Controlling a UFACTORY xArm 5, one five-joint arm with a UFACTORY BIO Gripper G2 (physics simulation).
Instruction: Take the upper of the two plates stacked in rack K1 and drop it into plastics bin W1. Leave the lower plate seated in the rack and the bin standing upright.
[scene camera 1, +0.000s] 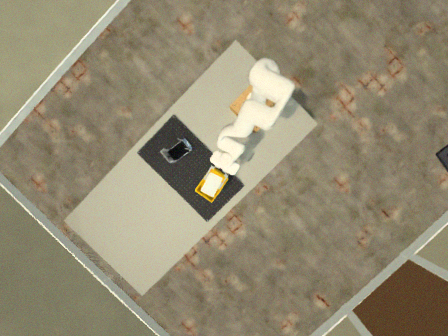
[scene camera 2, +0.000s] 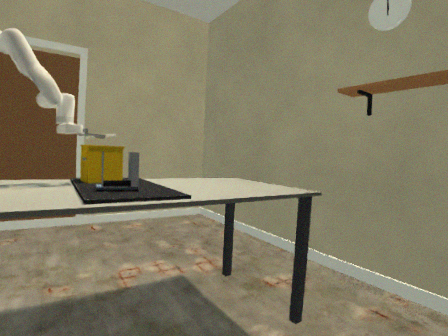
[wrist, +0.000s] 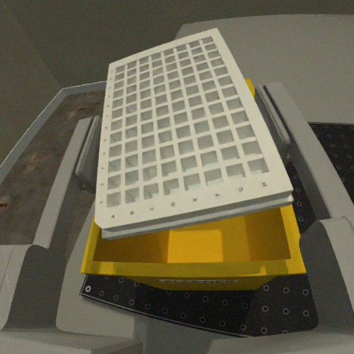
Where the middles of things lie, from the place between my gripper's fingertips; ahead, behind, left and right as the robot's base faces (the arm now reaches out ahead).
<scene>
Now: the yellow plastics bin W1 (scene camera 2: 91, 155) 1 cm ahead of my hand, 1 cm to the left of it and 13 cm below it. From my hand the other things lie so: white well plate (wrist: 182, 142): right at my hand.
</scene>
